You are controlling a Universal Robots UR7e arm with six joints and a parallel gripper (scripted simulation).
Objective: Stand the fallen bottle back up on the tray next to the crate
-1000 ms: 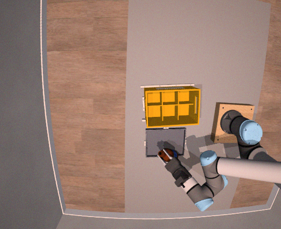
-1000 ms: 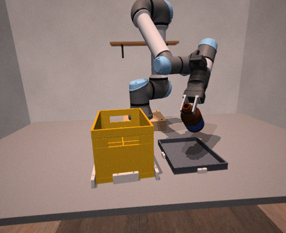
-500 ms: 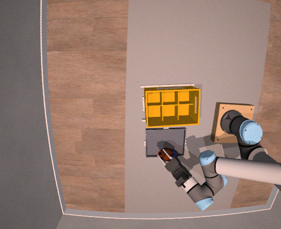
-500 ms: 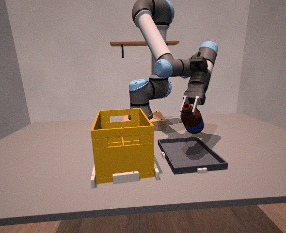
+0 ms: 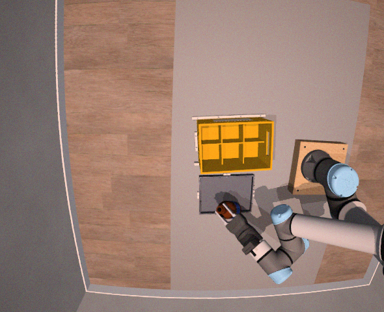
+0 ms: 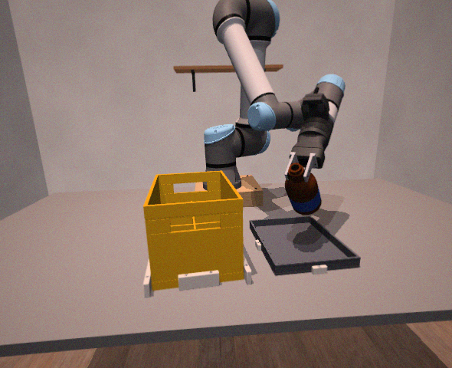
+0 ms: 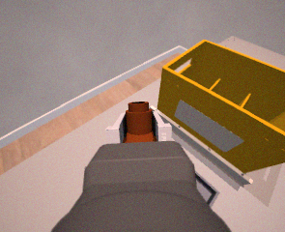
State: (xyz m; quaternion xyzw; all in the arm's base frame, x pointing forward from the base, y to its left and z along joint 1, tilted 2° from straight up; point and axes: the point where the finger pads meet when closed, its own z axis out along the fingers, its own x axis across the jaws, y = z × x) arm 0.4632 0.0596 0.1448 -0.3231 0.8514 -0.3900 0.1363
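Now: the brown bottle 2 cm behind my hand, 2 cm to the left of it and 4 cm below it. Also, from my hand: yellow crate: 8 cm behind, 23 cm to the right, 12 cm below; then dark grey tray: 4 cm behind, 3 cm to the left, 19 cm below.
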